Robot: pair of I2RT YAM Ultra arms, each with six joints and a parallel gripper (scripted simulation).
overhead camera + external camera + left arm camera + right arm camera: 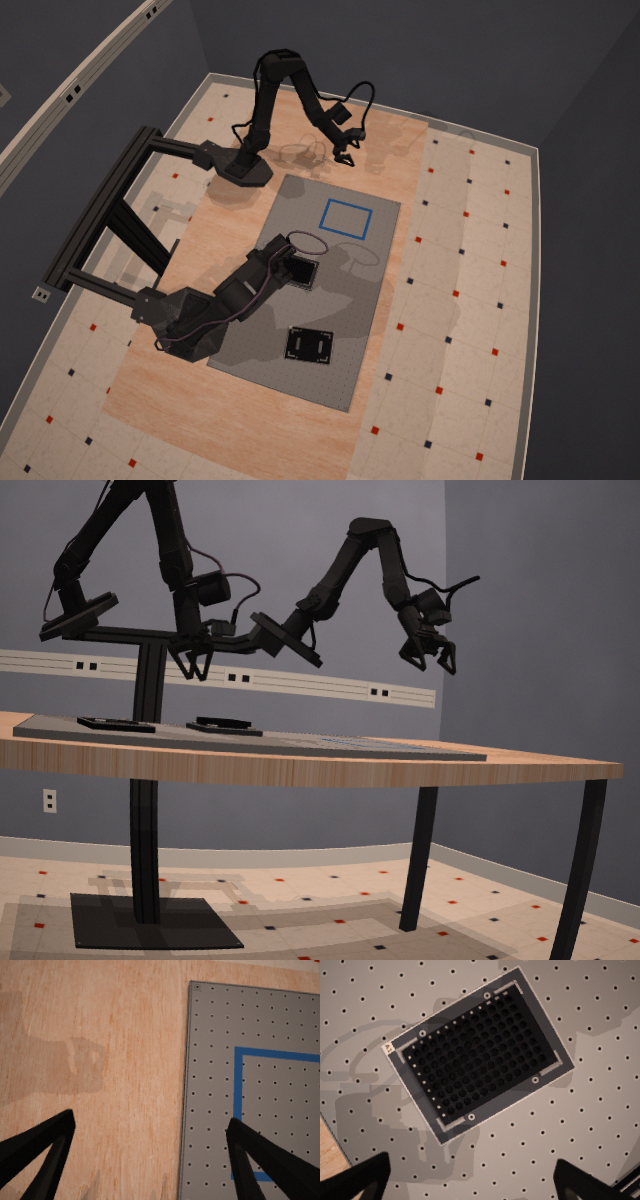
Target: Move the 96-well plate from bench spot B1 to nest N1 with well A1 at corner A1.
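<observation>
Right now my right hand is 9 cm above the 96-well plate, 5 cm to the right of it and 4 cm short of it. The rest, counted from my right hand: A1 label 17 cm to the right, 10 cm below, 7 cm ahead; then black plate nest 22 cm to the right, 15 cm ahead, 11 cm below.
</observation>
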